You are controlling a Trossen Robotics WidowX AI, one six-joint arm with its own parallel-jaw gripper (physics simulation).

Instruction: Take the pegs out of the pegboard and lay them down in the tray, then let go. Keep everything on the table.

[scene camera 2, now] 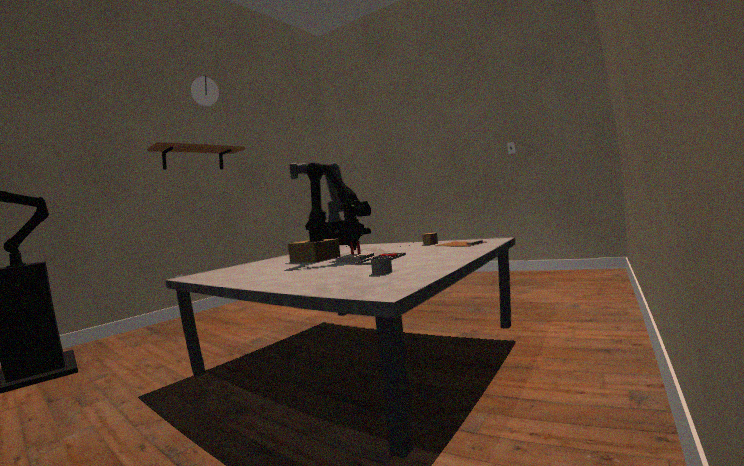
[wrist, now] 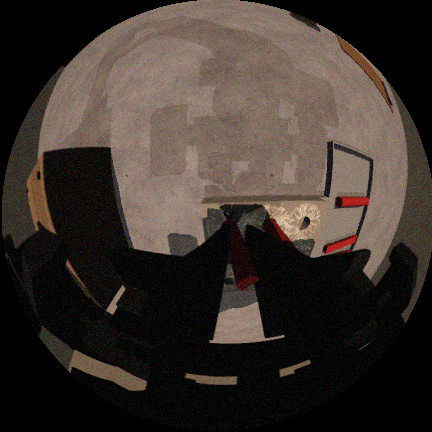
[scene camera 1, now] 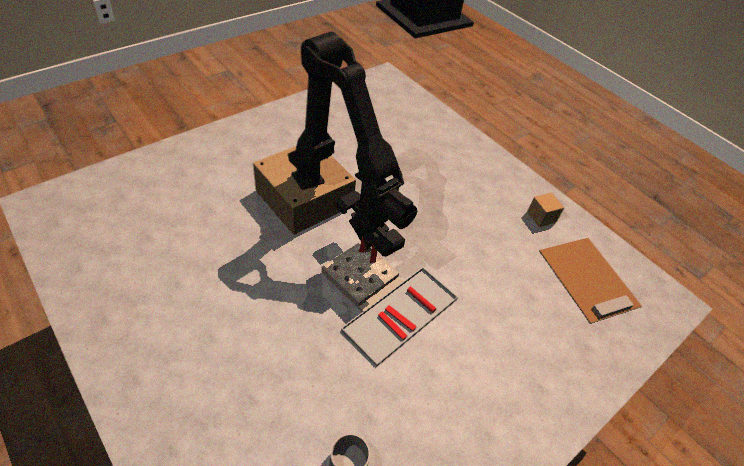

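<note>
Flat brown board (scene camera 1: pixel 596 288), on the table. Small brown cube (scene camera 1: pixel 545 209), also on the table. Gripper (scene camera 1: pixel 366 246), (wrist: pixel 236 229) as well. Grey tray (wrist: pixel 349 172) in view.
</note>
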